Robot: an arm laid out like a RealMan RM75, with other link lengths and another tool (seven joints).
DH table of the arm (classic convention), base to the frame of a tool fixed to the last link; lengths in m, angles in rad. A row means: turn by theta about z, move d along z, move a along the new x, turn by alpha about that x. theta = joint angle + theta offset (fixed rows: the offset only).
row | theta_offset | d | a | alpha
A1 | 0 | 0.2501 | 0 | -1.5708
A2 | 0 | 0 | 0 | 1.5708
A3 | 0 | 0.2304 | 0 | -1.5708
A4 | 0 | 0 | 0 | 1.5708
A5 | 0 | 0.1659 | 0 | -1.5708
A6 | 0 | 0 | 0 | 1.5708
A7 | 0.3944 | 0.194 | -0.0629 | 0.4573
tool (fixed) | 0 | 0.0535 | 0 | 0
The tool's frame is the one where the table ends.
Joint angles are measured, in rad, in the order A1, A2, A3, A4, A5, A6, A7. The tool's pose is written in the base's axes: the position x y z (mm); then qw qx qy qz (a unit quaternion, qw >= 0). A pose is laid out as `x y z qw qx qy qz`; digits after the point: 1 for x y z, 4 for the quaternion.
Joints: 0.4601 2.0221 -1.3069 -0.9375 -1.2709 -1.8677 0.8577
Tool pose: -4.9 225.9 32.5 0.1481 -0.8891 0.0070 0.4331
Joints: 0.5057 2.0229 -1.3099 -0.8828 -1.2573 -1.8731 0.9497
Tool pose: -10.6 235.9 29.7 0.1155 -0.8952 0.0532 0.4271
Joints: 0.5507 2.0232 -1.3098 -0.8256 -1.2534 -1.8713 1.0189
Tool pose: -14.7 246.2 24.7 0.0907 -0.8997 0.0913 0.4172
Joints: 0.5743 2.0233 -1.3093 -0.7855 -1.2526 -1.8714 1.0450
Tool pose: -15.6 251.6 21.3 0.0788 -0.9009 0.1116 0.4119
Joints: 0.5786 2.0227 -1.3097 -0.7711 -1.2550 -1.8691 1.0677
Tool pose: -14.2 254.6 18.8 0.0734 -0.9022 0.1265 0.4057
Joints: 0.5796 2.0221 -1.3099 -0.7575 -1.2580 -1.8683 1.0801
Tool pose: -12.2 256.7 16.8 0.0702 -0.9029 0.1378 0.4010
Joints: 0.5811 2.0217 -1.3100 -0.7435 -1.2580 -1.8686 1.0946
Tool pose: -10.5 258.8 15.3 0.0661 -0.9028 0.1500 0.3975
